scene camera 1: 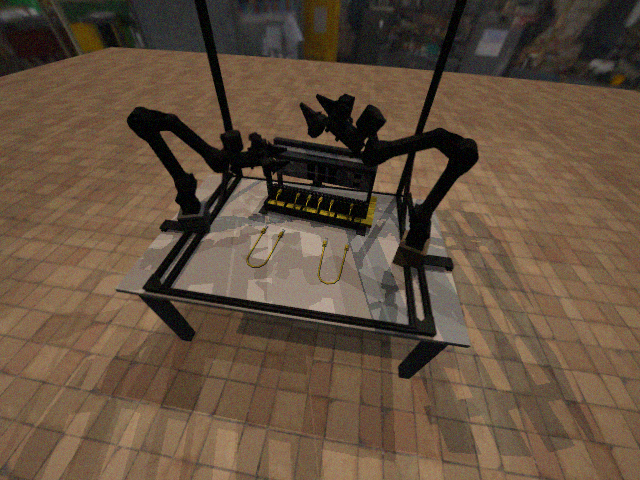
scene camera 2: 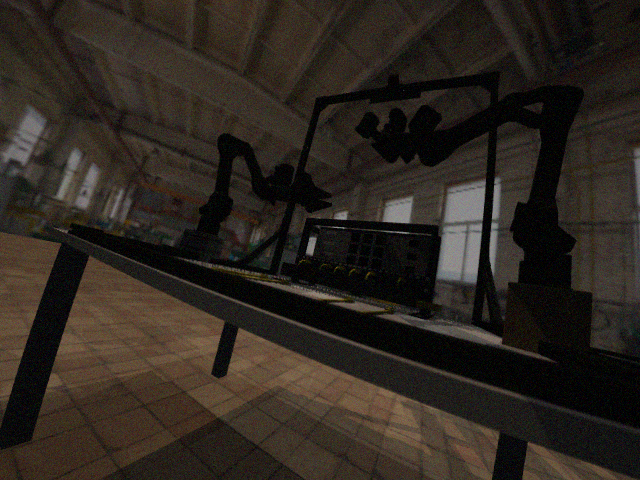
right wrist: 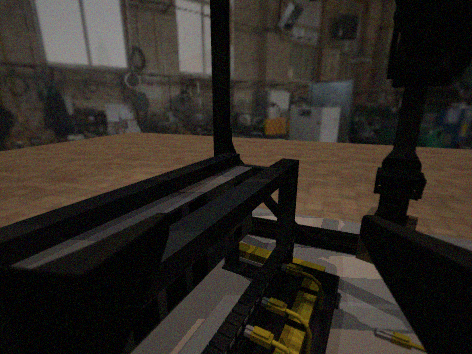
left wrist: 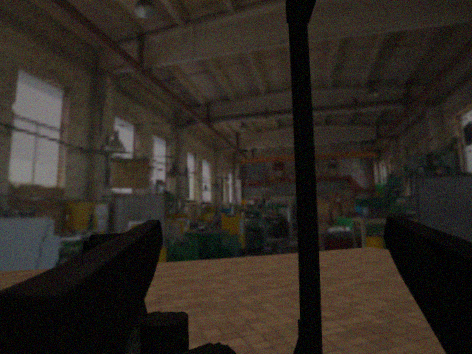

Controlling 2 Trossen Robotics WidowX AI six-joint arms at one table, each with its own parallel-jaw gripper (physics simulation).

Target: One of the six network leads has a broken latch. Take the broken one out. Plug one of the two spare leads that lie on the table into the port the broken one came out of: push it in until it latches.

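Seen in the pictures: left gripper, fingertip midpoint: (scene camera 1: 308, 99) (scene camera 2: 363, 136) (left wrist: 272, 228); right gripper, fingertip midpoint: (scene camera 1: 288, 155) (scene camera 2: 331, 200) (right wrist: 264, 223); left arm's base, link origin: (scene camera 1: 415, 242) (scene camera 2: 544, 290) (right wrist: 390, 218); right arm's base, link origin: (scene camera 1: 191, 209) (scene camera 2: 206, 234).
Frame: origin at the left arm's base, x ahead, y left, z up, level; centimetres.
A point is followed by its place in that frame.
Six yellow network leads (scene camera 1: 320, 200) {x 43.2, y -6.0, z -0.9 cm} (scene camera 2: 353, 272) {x 43.6, y -5.3, z -1.9 cm} (right wrist: 275, 304) {x 38.7, y -7.7, z -0.8 cm} sit in a row in the black port panel (scene camera 1: 366, 225) {x 20.8, y -7.2, z -7.0 cm}. Which latch is broken cannot be told. One spare yellow lead (scene camera 1: 256, 267) {x 50.9, y 32.5, z -9.9 cm} lies in a U on the table at centre left, and the other spare lead (scene camera 1: 329, 283) {x 23.0, y 25.9, z -9.8 cm} lies to its right. A spare's plug (right wrist: 400, 338) {x 24.7, y 6.6, z -9.0 cm} shows low in the right wrist view. My left gripper (scene camera 1: 310, 100) {x 44.9, y 2.0, z 42.0 cm} (left wrist: 272, 228) {x 44.9, y 2.0, z 42.0 cm} is open and empty, high above and behind the panel. My right gripper (scene camera 1: 285, 156) {x 54.6, y 0.2, z 20.5 cm} (scene camera 2: 329, 200) {x 54.6, y 0.2, z 20.5 cm} (right wrist: 264, 223) {x 54.6, y 0.2, z 20.5 cm} is open and empty at the upper left of the panel's frame.
A black upright frame (scene camera 1: 320, 146) {x 51.2, y -20.5, z 16.0 cm} (right wrist: 288, 210) {x 24.7, y -13.7, z 6.6 cm} stands over the ports, close to my right fingers. Tall black posts (scene camera 1: 216, 77) {x 94.7, y -11.3, z 38.3 cm} (left wrist: 305, 165) {x 94.8, y -12.7, z 52.4 cm} rise behind the table on both sides. Black rails (scene camera 1: 289, 312) {x 29.6, y 43.1, z -8.4 cm} run along the table's edges. A yellow strip (scene camera 1: 371, 210) {x 22.0, y -17.1, z -6.1 cm} borders the panel's right end.
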